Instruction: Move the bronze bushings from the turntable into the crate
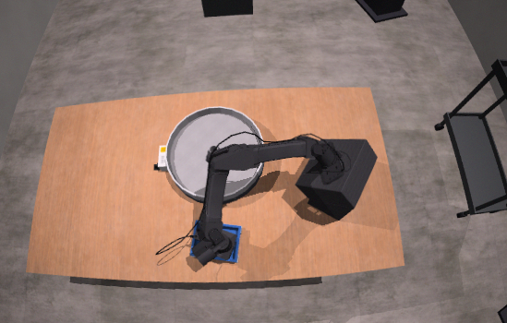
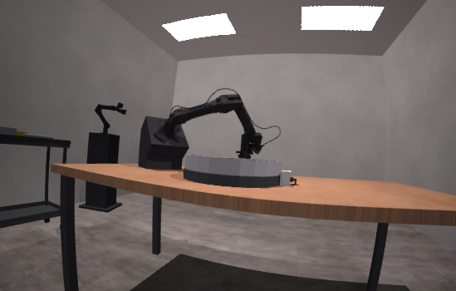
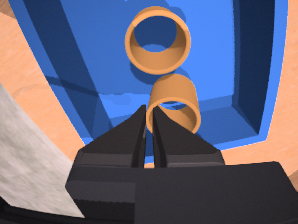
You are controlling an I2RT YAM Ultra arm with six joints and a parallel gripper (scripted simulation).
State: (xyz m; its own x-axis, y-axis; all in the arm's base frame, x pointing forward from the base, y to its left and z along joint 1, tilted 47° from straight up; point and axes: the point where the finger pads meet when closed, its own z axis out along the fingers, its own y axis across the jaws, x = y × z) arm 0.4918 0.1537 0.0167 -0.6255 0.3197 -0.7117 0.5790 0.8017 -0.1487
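Now: hand 40 mm to the left of the blue crate, 30 mm short of it and 20 mm above it. From my hand the other things lie so: round grey turntable 390 mm to the right, 100 mm behind.
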